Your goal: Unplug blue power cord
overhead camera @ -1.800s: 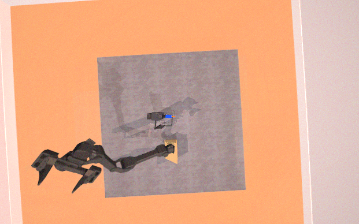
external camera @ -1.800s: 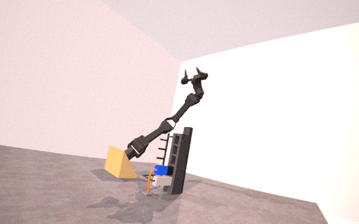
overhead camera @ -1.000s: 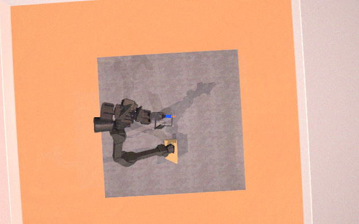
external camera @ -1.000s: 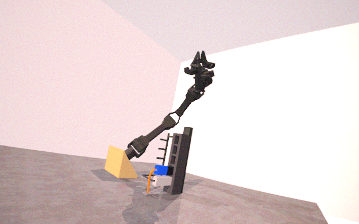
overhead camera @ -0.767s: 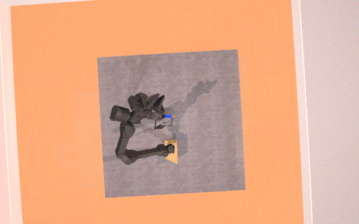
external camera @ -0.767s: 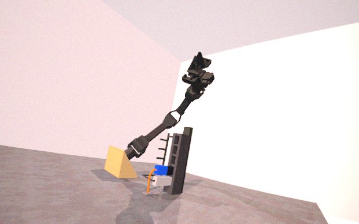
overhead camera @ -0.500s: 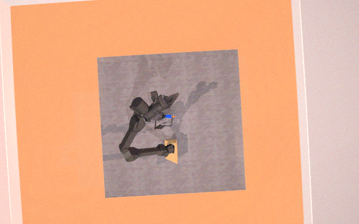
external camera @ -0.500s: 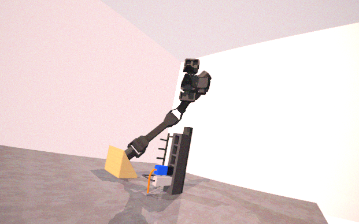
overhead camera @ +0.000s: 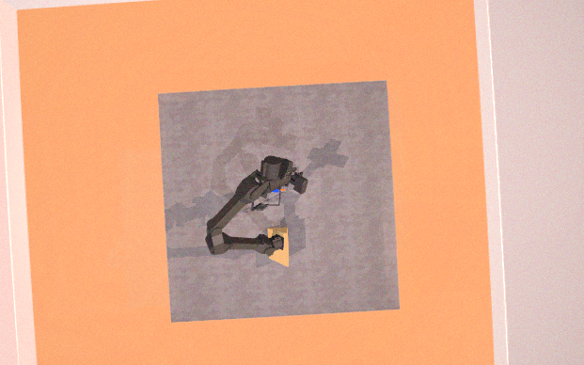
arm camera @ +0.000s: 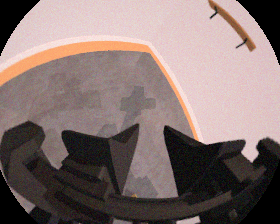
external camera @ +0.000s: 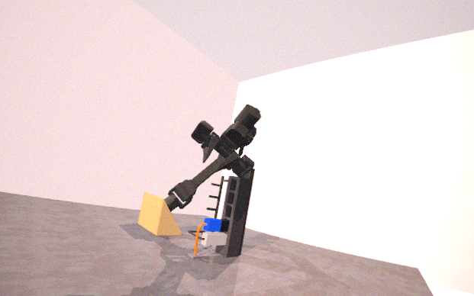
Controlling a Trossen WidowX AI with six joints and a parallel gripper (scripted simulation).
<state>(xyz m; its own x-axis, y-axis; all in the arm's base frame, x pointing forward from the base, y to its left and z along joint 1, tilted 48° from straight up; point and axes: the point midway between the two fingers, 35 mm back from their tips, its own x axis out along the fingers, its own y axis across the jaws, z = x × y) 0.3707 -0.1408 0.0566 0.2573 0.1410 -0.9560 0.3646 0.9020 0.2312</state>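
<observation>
Now: gripper tip 150 mm above the blue plug, 140 mm to the right of it and 100 mm past it.
</observation>
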